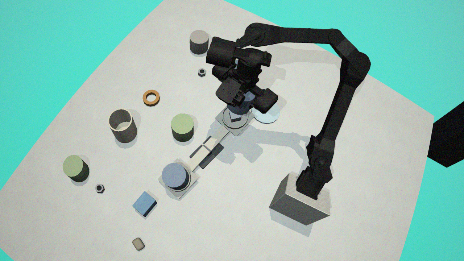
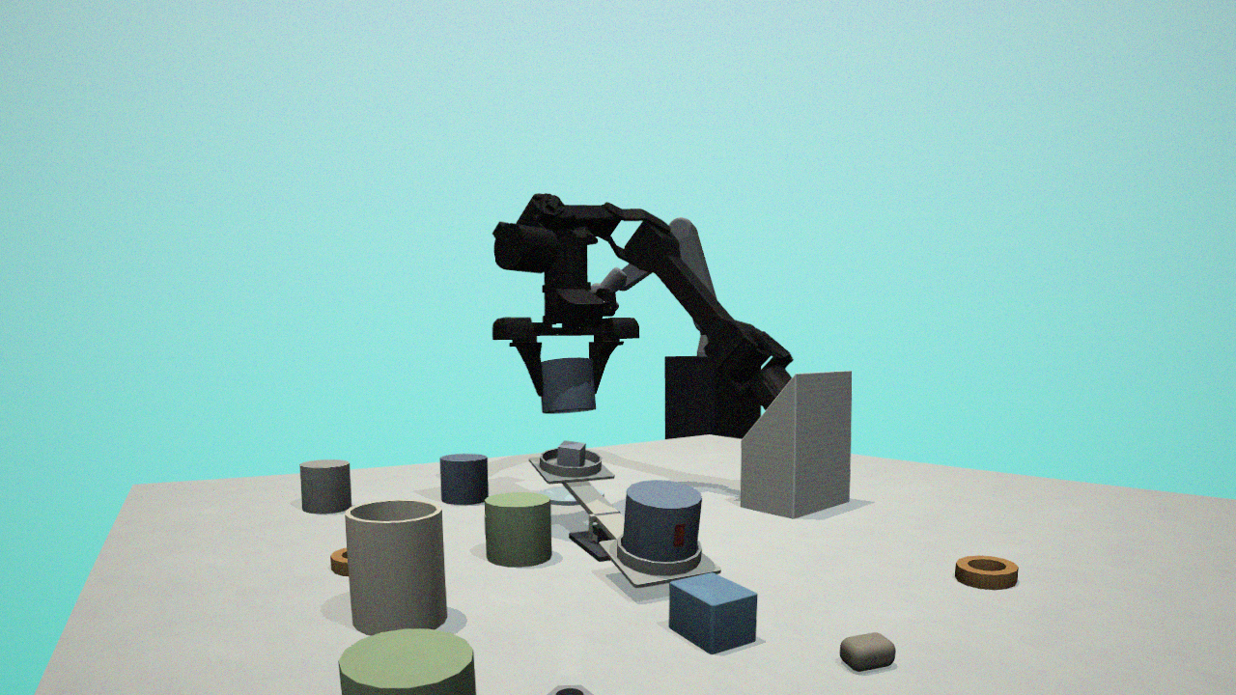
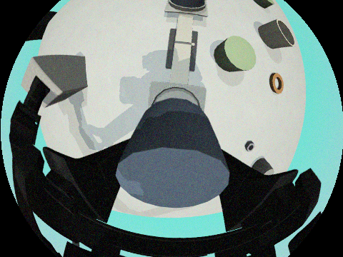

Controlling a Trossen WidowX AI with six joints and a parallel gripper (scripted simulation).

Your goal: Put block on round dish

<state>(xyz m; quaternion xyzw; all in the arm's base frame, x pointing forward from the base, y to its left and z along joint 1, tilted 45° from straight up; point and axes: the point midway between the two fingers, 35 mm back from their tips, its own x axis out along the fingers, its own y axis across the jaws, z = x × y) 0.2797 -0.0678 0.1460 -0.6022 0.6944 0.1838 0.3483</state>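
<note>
My gripper tip is 8 cm above the grey block and 1 cm to the right of it. From my gripper tip the other things lie so: grey cylinder (28 cm ahead, 22 cm to the right, 13 cm below); small balance (14 cm below, 13 cm to the left, 4 cm ahead); pale blue round dish (16 cm below, 10 cm to the right, 7 cm behind).
</note>
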